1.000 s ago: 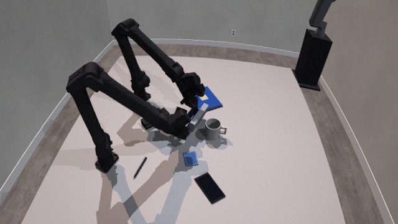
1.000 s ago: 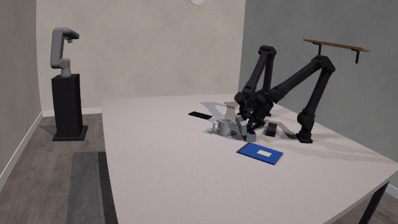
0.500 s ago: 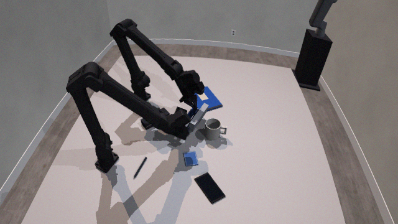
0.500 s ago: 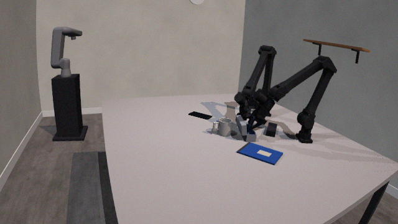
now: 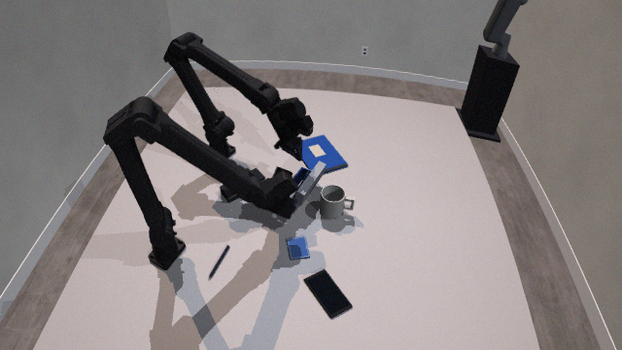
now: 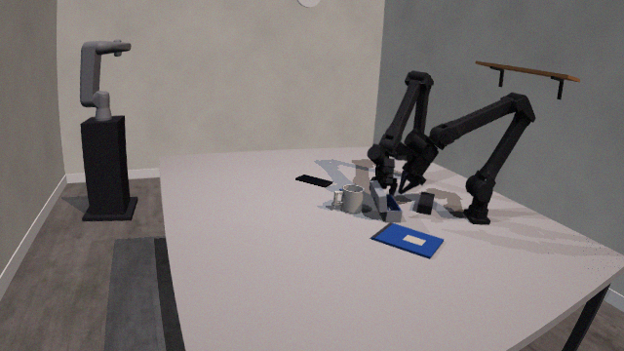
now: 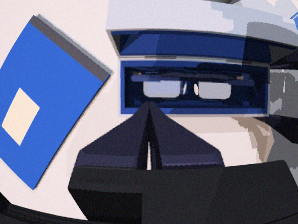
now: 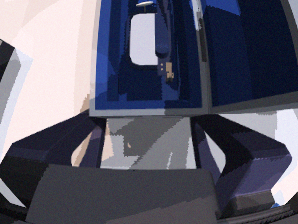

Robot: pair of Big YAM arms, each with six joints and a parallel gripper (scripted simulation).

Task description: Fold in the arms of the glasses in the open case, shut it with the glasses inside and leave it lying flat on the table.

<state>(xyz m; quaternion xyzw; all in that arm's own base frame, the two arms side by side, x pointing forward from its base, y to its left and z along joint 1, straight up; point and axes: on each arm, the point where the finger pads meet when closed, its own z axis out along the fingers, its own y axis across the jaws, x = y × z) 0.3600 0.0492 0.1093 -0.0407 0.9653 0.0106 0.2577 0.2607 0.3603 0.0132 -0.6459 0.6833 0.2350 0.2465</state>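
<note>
Right now my left hand is 60 mm to the left of the glasses case, 60 mm above it and 30 mm short of it. The rest, counted from my left hand: grey mug: 140 mm ahead, 110 mm to the right, 70 mm below; black box: 190 mm behind, 90 mm below, 80 mm to the right; small blue notepad: 290 mm to the right, 110 mm below, 60 mm ahead.
</note>
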